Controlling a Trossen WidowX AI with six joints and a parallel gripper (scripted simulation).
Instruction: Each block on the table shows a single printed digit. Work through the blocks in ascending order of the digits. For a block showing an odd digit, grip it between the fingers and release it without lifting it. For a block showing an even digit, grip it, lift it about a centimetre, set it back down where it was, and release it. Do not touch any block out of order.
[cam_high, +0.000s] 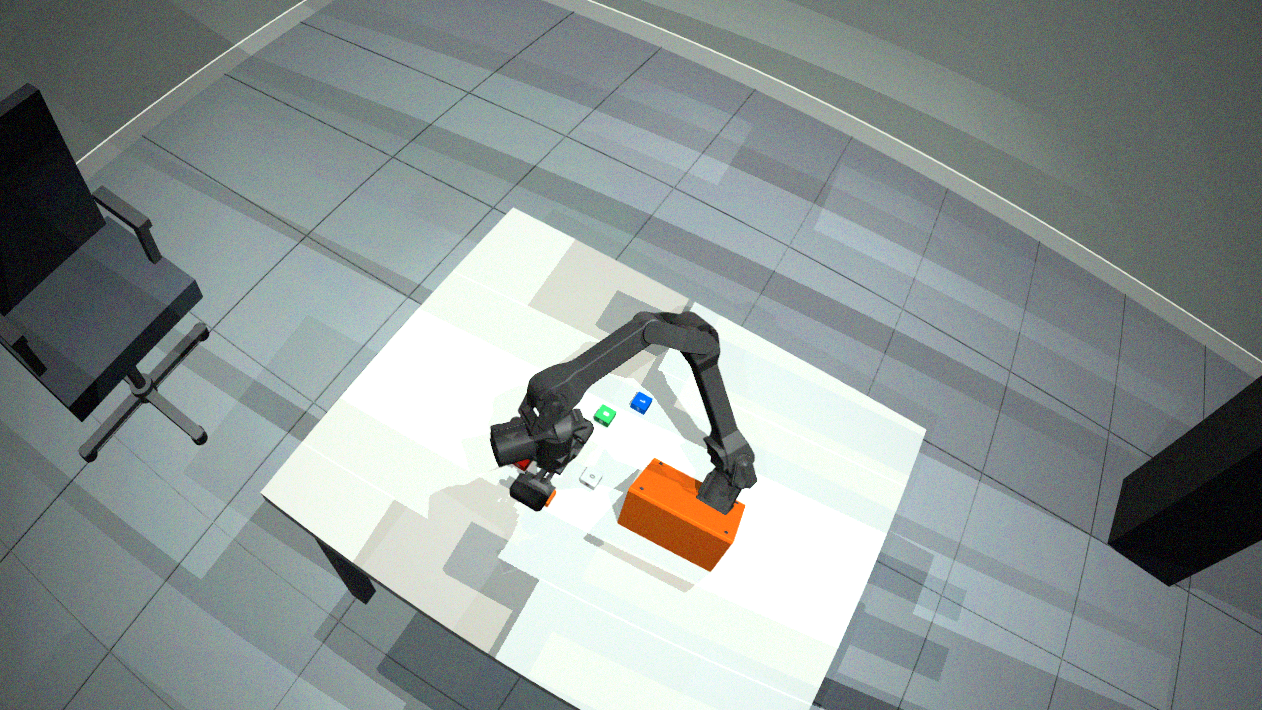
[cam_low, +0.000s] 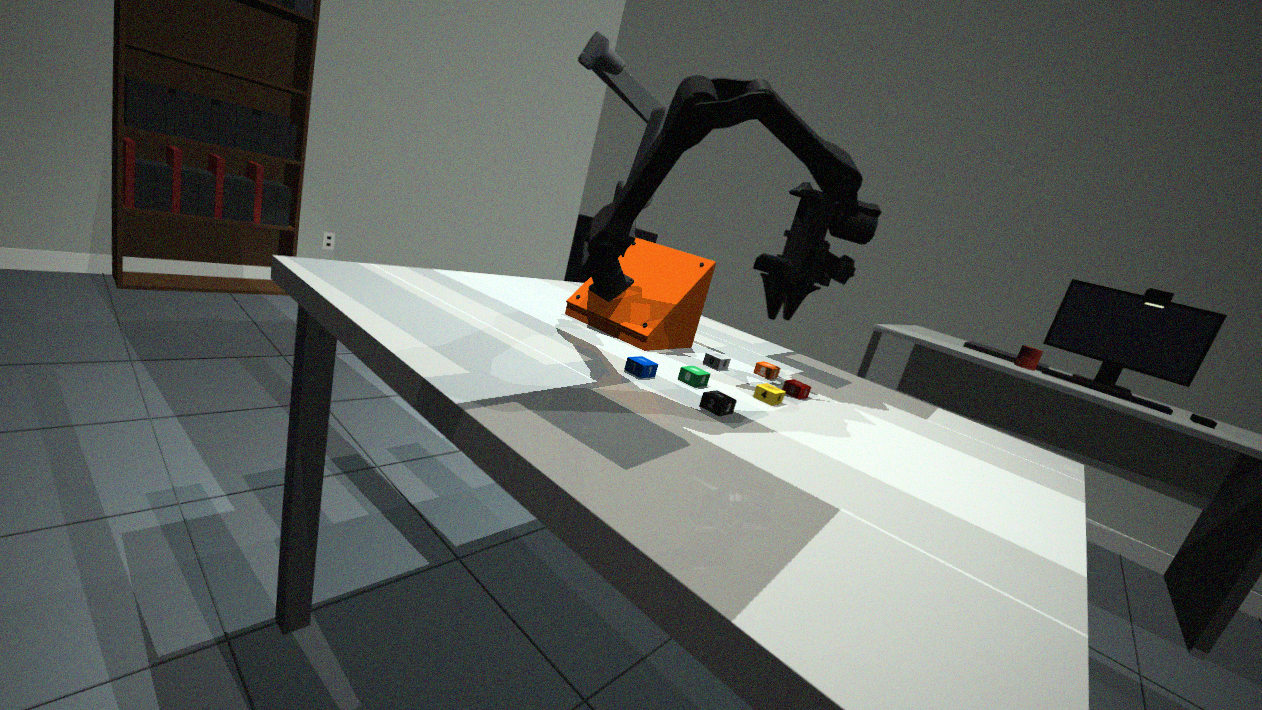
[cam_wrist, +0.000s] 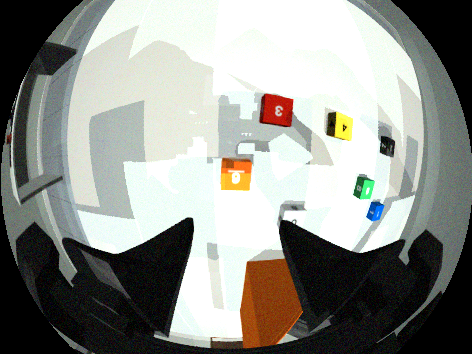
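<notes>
The green block lies 210 mm to the right of my gripper tip, 90 mm below it and 20 mm ahead of it. Also, from my gripper tip: red block marked 3 (90 mm below, 90 mm ahead, 40 mm to the right); then white block marked 0 (90 mm to the right, 90 mm below, 40 mm behind); then orange block (90 mm below, 10 mm ahead).
</notes>
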